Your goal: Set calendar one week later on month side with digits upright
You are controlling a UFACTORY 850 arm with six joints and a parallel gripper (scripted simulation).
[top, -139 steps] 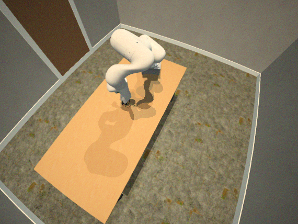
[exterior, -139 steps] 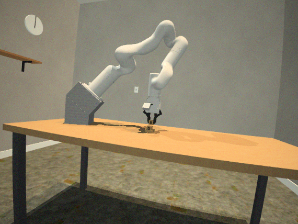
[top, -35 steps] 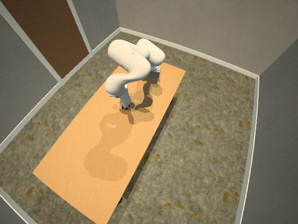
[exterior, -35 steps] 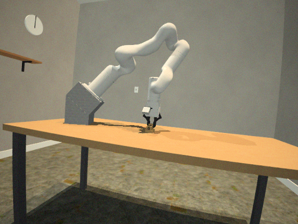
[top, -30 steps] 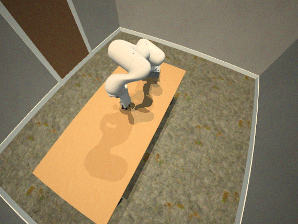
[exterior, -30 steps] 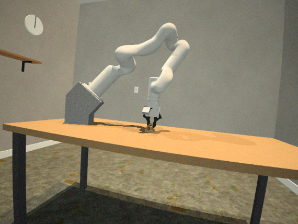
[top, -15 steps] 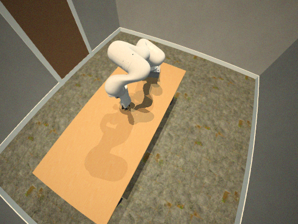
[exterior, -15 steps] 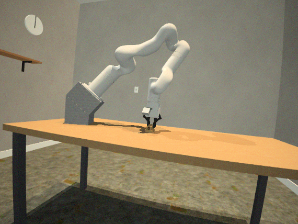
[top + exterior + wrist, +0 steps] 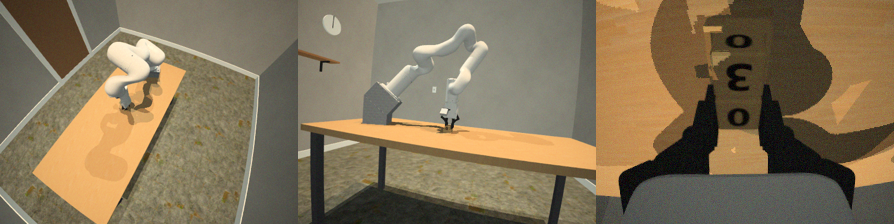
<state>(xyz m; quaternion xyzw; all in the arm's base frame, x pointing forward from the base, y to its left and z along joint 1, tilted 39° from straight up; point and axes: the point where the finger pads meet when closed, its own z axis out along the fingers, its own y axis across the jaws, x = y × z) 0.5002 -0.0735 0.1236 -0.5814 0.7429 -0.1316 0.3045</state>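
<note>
My hand is 3 cm above the wooden calendar tray and 2 cm to the left of it.
</note>
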